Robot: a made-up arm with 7 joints. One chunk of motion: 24 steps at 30 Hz.
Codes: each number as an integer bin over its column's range. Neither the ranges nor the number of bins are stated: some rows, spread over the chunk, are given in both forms.
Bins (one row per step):
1: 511 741 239 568 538 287
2: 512 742 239 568 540 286
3: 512 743 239 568 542 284
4: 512 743 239 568 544 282
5: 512 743 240 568 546 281
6: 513 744 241 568 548 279
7: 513 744 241 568 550 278
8: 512 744 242 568 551 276
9: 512 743 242 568 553 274
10: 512 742 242 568 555 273
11: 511 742 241 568 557 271
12: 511 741 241 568 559 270
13: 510 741 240 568 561 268
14: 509 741 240 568 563 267
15: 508 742 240 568 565 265
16: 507 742 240 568 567 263
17: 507 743 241 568 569 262
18: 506 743 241 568 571 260
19: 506 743 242 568 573 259
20: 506 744 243 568 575 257
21: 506 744 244 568 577 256
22: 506 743 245 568 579 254
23: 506 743 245 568 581 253
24: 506 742 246 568 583 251
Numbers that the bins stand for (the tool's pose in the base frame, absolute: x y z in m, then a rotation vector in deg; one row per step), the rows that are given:
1: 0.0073 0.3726 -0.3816 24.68 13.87 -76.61
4: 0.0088 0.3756 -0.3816 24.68 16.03 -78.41
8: 0.0088 0.3771 -0.3769 24.68 18.55 -80.57
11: 0.0073 0.3741 -0.3785 24.68 20.72 -82.38
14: 0.0043 0.3726 -0.3800 24.68 22.88 -83.82
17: 0.0013 0.3756 -0.3785 24.68 25.04 -85.62
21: -0.0002 0.3771 -0.3739 24.68 27.93 -87.78
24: -0.0002 0.3741 -0.3708 24.68 30.09 -89.58
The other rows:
2: 0.0088 0.3741 -0.3816 24.68 14.59 -76.97
3: 0.0088 0.3756 -0.3816 24.68 15.31 -77.69
5: 0.0088 0.3756 -0.3800 24.68 16.75 -78.77
6: 0.0103 0.3771 -0.3785 24.68 17.47 -79.49
7: 0.0103 0.3771 -0.3785 24.68 18.19 -79.85
9: 0.0088 0.3756 -0.3769 24.68 19.27 -81.29
10: 0.0088 0.3741 -0.3769 24.68 20.00 -81.65
12: 0.0073 0.3726 -0.3785 24.68 21.44 -82.74
13: 0.0058 0.3726 -0.3800 24.68 22.16 -83.46
15: 0.0028 0.3741 -0.3800 24.68 23.60 -84.54
16: 0.0013 0.3741 -0.3800 24.68 24.32 -85.26
18: -0.0002 0.3756 -0.3785 24.68 25.76 -86.34
19: -0.0002 0.3756 -0.3769 24.68 26.48 -86.70
20: -0.0002 0.3771 -0.3754 24.68 27.20 -87.42
22: -0.0002 0.3756 -0.3723 24.68 28.65 -88.50
23: -0.0002 0.3756 -0.3723 24.68 29.37 -88.86

